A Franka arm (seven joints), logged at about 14 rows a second.
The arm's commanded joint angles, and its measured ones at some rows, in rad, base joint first. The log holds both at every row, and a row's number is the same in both.
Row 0, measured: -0.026, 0.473, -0.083, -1.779, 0.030, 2.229, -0.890
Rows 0 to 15, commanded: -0.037, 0.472, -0.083, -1.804, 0.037, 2.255, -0.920; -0.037, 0.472, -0.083, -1.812, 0.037, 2.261, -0.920; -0.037, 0.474, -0.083, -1.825, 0.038, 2.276, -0.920; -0.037, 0.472, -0.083, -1.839, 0.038, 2.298, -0.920; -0.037, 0.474, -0.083, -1.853, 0.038, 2.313, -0.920; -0.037, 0.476, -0.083, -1.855, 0.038, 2.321, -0.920; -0.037, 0.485, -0.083, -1.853, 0.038, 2.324, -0.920; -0.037, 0.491, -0.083, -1.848, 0.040, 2.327, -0.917; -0.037, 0.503, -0.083, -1.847, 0.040, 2.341, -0.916; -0.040, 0.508, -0.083, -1.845, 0.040, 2.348, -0.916; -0.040, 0.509, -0.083, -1.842, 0.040, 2.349, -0.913; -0.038, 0.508, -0.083, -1.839, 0.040, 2.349, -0.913; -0.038, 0.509, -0.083, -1.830, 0.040, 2.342, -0.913; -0.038, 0.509, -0.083, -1.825, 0.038, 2.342, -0.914; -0.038, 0.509, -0.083, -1.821, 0.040, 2.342, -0.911; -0.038, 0.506, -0.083, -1.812, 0.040, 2.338, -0.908
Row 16, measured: -0.034, 0.510, -0.083, -1.828, 0.030, 2.330, -0.896
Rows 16 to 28, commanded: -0.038, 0.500, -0.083, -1.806, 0.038, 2.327, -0.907; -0.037, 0.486, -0.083, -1.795, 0.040, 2.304, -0.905; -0.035, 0.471, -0.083, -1.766, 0.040, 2.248, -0.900; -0.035, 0.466, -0.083, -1.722, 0.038, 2.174, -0.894; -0.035, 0.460, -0.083, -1.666, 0.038, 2.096, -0.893; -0.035, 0.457, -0.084, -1.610, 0.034, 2.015, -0.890; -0.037, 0.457, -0.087, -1.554, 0.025, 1.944, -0.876; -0.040, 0.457, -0.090, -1.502, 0.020, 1.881, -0.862; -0.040, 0.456, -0.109, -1.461, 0.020, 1.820, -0.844; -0.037, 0.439, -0.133, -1.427, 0.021, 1.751, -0.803; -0.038, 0.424, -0.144, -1.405, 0.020, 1.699, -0.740; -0.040, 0.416, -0.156, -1.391, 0.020, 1.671, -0.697; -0.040, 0.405, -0.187, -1.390, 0.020, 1.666, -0.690
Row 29, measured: -0.039, 0.419, -0.153, -1.414, 0.029, 1.709, -0.744
